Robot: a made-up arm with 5 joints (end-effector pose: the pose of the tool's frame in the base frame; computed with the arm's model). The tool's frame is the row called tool. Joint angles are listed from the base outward.
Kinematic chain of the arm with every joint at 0, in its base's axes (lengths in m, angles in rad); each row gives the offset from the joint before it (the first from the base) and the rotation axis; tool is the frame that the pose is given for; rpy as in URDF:
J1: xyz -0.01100 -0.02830 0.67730 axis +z
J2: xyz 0.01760 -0.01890 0.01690 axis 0 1 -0.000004
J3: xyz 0.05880 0.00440 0.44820 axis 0 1 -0.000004
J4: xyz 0.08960 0.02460 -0.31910 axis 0 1 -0.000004
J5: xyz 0.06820 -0.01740 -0.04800 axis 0 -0.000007 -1
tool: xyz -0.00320 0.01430 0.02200 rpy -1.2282 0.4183 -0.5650
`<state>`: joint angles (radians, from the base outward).
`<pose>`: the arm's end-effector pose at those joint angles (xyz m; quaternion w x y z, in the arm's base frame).
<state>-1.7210 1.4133 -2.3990 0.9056 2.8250</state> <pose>-0.1597 -0.8781 0.5850 0.5781 -0.5835 -0.1452 0.5516</pose>
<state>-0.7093 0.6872 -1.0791 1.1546 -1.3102</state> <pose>0.4193 -0.4065 0.6869 0.8322 -0.2948 0.3408 0.3230</pose>
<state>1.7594 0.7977 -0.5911 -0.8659 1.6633</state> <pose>-0.0962 0.4472 0.6646 0.9059 -0.2295 0.3510 0.0594</pose>
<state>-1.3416 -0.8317 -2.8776 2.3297 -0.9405</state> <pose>-0.1227 0.4439 1.3093 0.3881 -0.7591 0.0430 -0.5209</pose>
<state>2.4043 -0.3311 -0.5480 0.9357 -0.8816</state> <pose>-0.2208 0.1631 0.9736 0.0337 -0.3014 -0.5013 0.8104</pose>
